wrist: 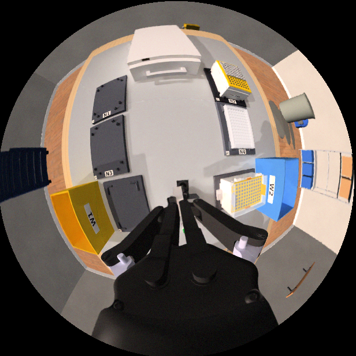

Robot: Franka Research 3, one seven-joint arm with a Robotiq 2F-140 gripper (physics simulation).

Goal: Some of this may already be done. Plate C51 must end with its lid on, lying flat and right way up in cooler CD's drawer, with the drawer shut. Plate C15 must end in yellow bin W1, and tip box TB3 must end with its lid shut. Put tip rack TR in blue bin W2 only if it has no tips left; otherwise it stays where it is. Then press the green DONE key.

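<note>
My gripper (178, 192) is shut and empty, above the front middle of the table. The white cooler (162, 47) stands at the back with its drawer (165, 72) shut; its inside is hidden. A white plate (238, 127) lies on nest N4; its name is not legible. A white tip rack (230, 80) with a yellow top stands on nest N2; grey tips show in its back part, dark holes in its front part. A tip box (245, 194) with a yellow grid stands beside blue bin W2 (283, 182); its lid state is unclear. Yellow bin W1 (95, 210) stands front left. Part of the green key (184, 230) shows between the finger links.
Dark nests N1 (111, 97) and N3 (108, 145) lie on the left. Another dark nest (126, 202) lies between W1 and my gripper. A small black block (183, 185) is just beyond the fingertips. A grey-green cylinder (297, 107) is at the right.
</note>
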